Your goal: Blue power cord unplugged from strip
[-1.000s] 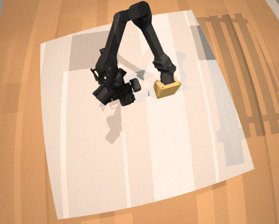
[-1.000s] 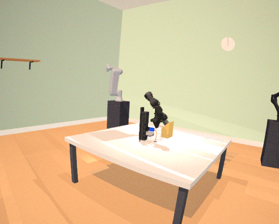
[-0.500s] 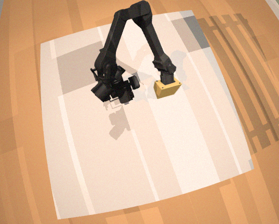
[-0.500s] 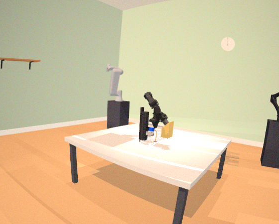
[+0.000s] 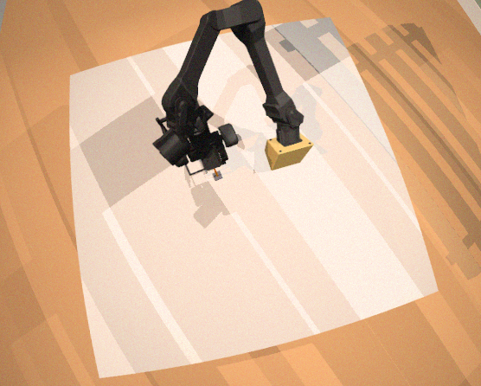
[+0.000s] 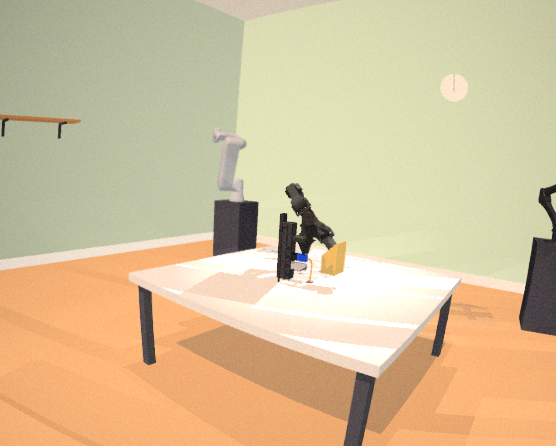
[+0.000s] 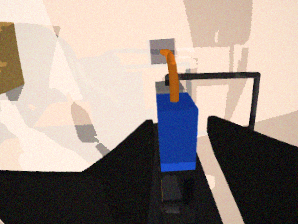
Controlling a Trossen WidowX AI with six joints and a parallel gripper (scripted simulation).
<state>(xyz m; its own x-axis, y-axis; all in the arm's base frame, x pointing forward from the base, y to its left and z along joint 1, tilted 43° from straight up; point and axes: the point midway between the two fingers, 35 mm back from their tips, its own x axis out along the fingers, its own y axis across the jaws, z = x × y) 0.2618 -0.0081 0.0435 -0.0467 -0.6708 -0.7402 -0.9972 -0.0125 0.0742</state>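
Now: the blue plug 30 mm to the right of my gripper tip and 10 mm below it.
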